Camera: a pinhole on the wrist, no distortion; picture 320 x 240 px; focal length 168.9 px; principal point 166.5 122.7 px. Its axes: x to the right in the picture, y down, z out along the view. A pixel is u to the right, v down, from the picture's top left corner.
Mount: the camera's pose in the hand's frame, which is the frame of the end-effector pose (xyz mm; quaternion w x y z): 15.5 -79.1 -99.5 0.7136 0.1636 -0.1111 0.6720
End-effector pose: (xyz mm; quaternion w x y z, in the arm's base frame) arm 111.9 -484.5 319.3 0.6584 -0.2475 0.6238 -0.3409
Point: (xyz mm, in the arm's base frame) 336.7 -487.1 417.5
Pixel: 255.9 186.7
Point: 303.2 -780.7 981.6
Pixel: 44.0 192.1
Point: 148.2 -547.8 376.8
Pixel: 235.7 144.9
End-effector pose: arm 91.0 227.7 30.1 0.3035 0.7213 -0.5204 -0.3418
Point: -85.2 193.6 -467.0
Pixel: 170.3 114.1
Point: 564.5 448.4 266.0
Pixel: behind the camera
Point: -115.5 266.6 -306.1
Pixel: 200.5 150.4
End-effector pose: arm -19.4 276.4 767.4 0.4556 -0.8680 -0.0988 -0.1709
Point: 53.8 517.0 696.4
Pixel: 248.5 123.9
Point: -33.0 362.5 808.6
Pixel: 228.2 151.0
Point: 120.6 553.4 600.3
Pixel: 282.9 117.5
